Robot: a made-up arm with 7 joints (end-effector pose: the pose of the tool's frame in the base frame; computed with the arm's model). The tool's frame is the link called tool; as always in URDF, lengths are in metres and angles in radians. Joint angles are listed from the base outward.
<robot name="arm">
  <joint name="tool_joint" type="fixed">
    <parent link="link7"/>
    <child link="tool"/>
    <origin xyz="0.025 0.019 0.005" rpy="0 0 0"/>
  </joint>
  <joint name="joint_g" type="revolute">
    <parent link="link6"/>
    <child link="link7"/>
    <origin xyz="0.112 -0.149 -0.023" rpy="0 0 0"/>
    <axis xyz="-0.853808 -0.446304 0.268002"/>
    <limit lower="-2.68" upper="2.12" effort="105" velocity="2"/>
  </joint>
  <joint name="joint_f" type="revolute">
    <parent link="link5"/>
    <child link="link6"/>
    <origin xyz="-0.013 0.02 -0.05" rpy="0 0 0"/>
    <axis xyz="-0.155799 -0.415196 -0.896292"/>
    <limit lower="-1.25" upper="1.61" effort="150" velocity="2.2"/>
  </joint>
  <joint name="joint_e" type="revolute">
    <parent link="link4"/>
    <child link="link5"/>
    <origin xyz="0.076 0.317 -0.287" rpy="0 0 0"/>
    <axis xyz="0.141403 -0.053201 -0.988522"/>
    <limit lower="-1.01" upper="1.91" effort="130" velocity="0.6"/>
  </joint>
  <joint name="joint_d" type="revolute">
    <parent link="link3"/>
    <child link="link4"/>
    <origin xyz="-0.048 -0.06 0.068" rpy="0 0 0"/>
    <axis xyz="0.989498 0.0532 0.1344"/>
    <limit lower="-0.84" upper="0.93" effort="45" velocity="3.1"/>
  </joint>
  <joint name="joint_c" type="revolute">
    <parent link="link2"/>
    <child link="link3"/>
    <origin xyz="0.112 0.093 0.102" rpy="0 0 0"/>
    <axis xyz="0 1 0"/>
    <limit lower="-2.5" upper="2.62" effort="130" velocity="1.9"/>
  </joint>
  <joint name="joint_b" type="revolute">
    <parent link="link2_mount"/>
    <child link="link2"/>
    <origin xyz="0.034 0.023 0.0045" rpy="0 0 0"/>
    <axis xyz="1 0 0"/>
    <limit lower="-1.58" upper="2.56" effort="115" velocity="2.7"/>
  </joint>
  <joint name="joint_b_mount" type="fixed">
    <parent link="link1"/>
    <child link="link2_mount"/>
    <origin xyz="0.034 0.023 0.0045" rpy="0 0 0"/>
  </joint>
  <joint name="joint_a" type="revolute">
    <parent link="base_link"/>
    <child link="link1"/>
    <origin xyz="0.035 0.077 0.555" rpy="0 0 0"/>
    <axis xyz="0 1 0"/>
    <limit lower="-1.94" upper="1.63" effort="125" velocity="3"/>
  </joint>
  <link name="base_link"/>
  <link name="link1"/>
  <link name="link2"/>
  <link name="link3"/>
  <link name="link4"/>
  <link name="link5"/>
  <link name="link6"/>
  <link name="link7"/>
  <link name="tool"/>
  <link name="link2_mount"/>
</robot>
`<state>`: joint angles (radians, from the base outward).
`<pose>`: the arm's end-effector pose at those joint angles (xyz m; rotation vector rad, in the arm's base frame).
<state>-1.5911 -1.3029 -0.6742 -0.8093 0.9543 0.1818 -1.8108</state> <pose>-0.0740 -0.0424 0.9116 0.1241 -2.6176 0.7403</pose>
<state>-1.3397 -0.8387 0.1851 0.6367 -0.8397 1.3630 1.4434</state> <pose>0.3123 0.3588 0.7060 -1.5104 -1.6412 -1.3321</pose>
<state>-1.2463 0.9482 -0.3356 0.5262 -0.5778 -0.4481 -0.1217</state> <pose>-0.3188 0.4009 1.0436 0.4063 -1.6631 1.6686</pose>
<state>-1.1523 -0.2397 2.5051 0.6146 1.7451 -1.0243 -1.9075</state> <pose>-0.0894 0.6085 0.6301 -1.6543 -0.2222 2.0755</pose>
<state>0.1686 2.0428 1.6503 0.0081 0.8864 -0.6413 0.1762</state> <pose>-0.0946 0.0172 0.7990 1.5324 1.3996 1.3600</pose>
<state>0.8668 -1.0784 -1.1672 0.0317 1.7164 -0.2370 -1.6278</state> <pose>0.1589 0.1534 0.0431 1.6496 0.0584 -0.4257</pose>
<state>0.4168 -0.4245 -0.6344 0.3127 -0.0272 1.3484 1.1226</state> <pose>0.1697 0.3534 0.2935 -1.2783 -0.6605 -0.8905</pose>
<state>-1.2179 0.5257 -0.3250 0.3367 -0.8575 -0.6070 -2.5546</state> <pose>-0.0615 0.6420 0.9921 0.4618 1.0135 0.9791</pose>
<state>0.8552 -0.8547 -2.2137 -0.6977 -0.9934 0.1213 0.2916</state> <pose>0.5080 0.5440 0.4865 -1.4937 -1.5207 0.9405</pose>
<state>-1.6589 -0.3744 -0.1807 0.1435 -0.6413 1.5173 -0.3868</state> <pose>0.1644 0.2826 0.7830 0.6306 -2.4401 -0.3290</pose>
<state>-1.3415 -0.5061 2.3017 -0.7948 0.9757 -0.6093 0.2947</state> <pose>-0.2709 0.1147 0.4575 -0.7667 0.9369 -0.5107</pose>
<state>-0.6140 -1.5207 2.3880 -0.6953 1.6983 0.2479 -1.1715</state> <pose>-0.0023 0.5676 0.5838 -1.6088 -0.8116 -2.2791</pose>
